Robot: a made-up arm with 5 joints.
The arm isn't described. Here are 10 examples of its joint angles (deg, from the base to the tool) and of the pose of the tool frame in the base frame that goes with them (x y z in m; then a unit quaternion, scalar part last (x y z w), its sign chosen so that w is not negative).
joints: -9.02 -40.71 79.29 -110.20 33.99
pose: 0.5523 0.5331 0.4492 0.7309 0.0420 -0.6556 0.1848
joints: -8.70 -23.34 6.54 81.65 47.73
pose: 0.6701 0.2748 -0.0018 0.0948 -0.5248 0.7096 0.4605
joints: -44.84 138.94 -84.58 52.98 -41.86
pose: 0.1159 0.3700 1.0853 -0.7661 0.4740 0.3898 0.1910
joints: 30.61 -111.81 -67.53 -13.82 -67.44
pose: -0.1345 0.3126 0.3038 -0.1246 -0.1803 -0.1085 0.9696
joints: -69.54 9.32 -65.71 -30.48 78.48
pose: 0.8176 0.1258 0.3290 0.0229 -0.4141 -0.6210 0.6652
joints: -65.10 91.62 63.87 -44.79 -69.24
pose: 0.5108 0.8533 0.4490 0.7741 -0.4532 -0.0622 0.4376
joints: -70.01 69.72 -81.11 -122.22 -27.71
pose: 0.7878 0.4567 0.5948 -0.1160 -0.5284 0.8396 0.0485
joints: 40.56 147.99 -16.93 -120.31 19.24
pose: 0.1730 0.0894 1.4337 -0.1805 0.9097 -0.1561 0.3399
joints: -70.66 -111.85 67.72 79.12 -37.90
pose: 0.0331 -0.0395 -0.1139 0.1891 -0.4626 0.6250 0.5996
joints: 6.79 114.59 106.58 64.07 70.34
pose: 0.2028 0.6487 1.3589 -0.1755 0.7668 -0.1125 0.6071
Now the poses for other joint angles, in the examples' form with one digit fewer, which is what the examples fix.
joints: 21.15 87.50 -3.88 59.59 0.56
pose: 0.763 0.225 1.383 0.687 0.315 -0.628 0.186
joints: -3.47 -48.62 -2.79 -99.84 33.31
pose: 0.342 0.555 0.223 0.390 0.044 -0.579 0.715
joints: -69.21 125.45 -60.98 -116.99 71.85
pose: 0.440 0.506 0.533 0.066 -0.779 0.491 0.383
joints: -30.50 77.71 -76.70 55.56 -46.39
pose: 0.722 0.218 1.041 -0.312 0.662 0.669 0.126
